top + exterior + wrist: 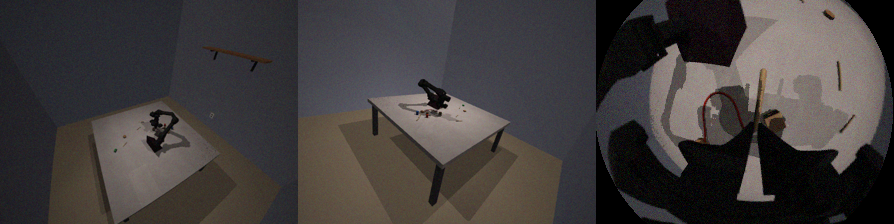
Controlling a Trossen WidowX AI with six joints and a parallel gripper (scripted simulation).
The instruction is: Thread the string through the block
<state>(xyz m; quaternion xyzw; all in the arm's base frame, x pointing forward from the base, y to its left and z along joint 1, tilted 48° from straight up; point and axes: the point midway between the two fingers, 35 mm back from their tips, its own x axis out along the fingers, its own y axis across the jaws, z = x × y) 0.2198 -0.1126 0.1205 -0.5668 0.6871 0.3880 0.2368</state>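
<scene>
The wooden block lies 3 cm ahead of my gripper tip and 4 cm below it. Round my gripper tip: red object (19 cm to the right, 4 cm below); then button (13 cm behind, 13 cm to the right, 5 cm below); then thin wooden stick (1 cm to the left).
</scene>
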